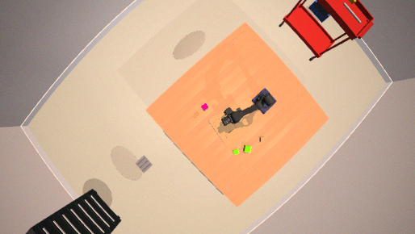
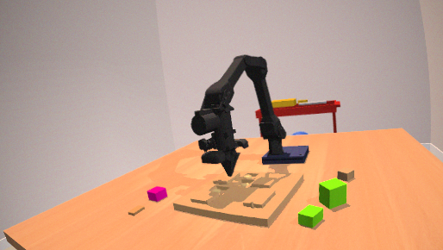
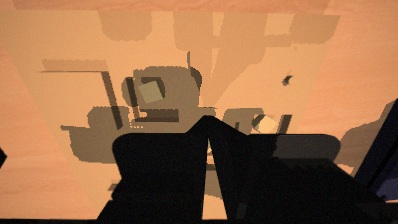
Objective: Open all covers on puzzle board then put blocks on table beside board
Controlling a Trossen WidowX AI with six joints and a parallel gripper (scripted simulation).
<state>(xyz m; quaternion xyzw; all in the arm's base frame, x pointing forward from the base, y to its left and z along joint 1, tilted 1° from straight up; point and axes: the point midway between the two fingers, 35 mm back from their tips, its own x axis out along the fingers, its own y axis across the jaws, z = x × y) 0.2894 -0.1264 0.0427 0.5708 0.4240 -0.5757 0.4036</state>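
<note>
Right now the tan puzzle board is 50 mm ahead of my gripper tip, 40 mm to the left of it and 30 mm below it. From my gripper tip the other things lie so: magenta block (70 mm ahead, 240 mm to the right, 30 mm below); small green block (230 mm ahead, 240 mm to the left, 30 mm below); large green block (140 mm ahead, 300 mm to the left, 20 mm below).
</note>
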